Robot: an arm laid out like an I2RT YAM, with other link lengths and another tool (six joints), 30 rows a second.
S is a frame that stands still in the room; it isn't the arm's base.
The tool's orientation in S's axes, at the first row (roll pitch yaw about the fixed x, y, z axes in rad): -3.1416 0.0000 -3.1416
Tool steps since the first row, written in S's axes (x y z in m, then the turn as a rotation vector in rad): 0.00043 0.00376 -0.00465 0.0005 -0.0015 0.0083; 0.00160 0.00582 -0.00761 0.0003 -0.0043 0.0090; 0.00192 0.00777 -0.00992 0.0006 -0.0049 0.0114; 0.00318 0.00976 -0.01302 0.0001 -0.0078 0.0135
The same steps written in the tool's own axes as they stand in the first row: -0.00043 0.00376 0.00465 -0.0005 -0.0015 -0.0083; -0.00160 0.00582 0.00761 -0.0003 -0.0043 -0.0090; -0.00192 0.00777 0.00992 -0.0006 -0.0049 -0.0114; -0.00318 0.00976 0.01302 -0.0001 -0.0078 -0.0135
